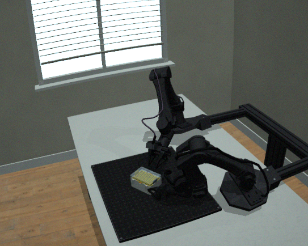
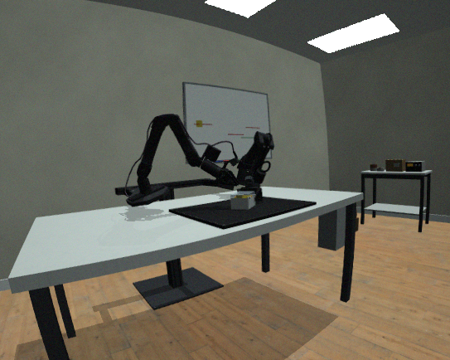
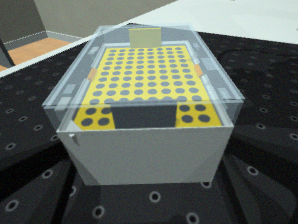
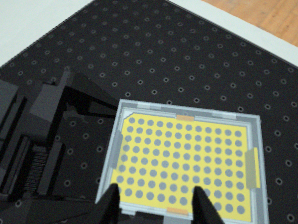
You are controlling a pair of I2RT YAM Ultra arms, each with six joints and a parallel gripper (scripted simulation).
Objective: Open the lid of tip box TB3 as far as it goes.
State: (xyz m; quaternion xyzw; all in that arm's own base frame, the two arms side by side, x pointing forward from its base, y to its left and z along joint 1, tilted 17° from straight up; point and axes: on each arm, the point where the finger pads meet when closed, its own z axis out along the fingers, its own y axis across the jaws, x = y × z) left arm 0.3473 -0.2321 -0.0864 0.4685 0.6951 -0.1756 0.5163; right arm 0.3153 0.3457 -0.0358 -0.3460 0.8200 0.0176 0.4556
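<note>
Right now my right hand is 40 mm short of the tip box and 70 mm above it.
My left gripper is now 5 cm to the left of the tip box, 3 cm short of it and 1 cm below it.
</note>
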